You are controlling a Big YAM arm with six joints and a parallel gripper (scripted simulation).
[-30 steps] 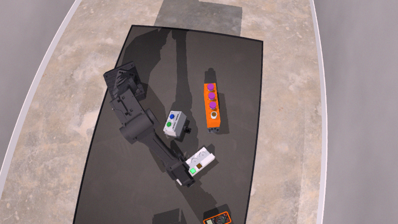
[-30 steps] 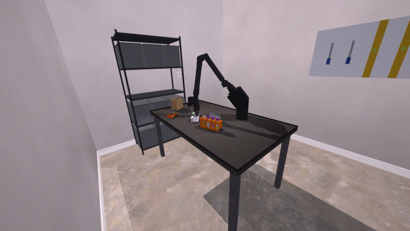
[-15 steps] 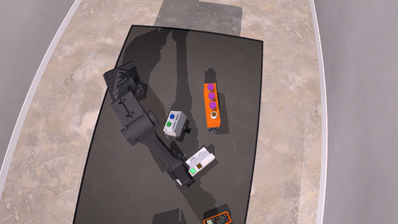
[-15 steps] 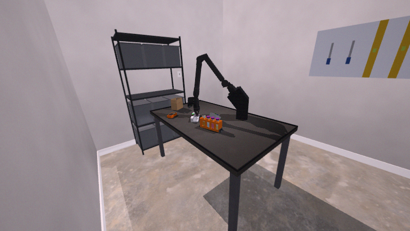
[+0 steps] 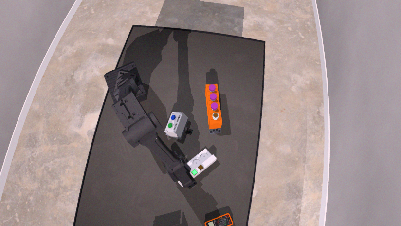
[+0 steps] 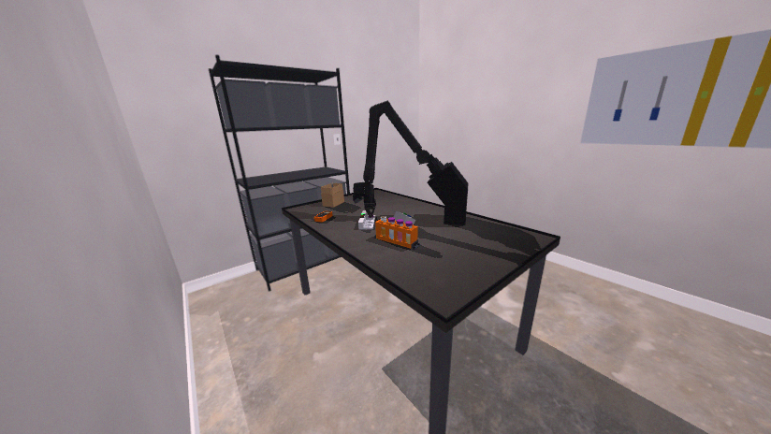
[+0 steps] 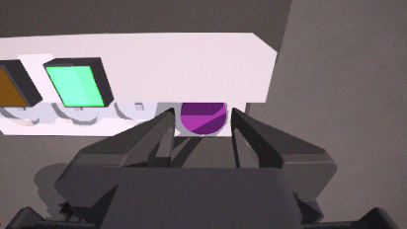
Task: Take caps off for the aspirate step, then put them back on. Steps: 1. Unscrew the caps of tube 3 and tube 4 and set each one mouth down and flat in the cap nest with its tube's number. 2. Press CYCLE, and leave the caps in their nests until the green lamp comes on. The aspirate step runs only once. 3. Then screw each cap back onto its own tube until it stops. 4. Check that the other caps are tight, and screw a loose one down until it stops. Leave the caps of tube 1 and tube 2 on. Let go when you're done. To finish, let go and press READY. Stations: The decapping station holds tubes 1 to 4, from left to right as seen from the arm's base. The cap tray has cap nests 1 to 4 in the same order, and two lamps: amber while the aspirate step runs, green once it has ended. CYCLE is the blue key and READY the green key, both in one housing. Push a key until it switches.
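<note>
The cap lies 10 mm below my hand. Round my hand: green key: 240 mm to the left, 70 mm behind, 40 mm above; then blue key: 280 mm to the left, 60 mm behind, 40 mm above; then key housing: 260 mm to the left, 40 mm behind, 30 mm above.
</note>
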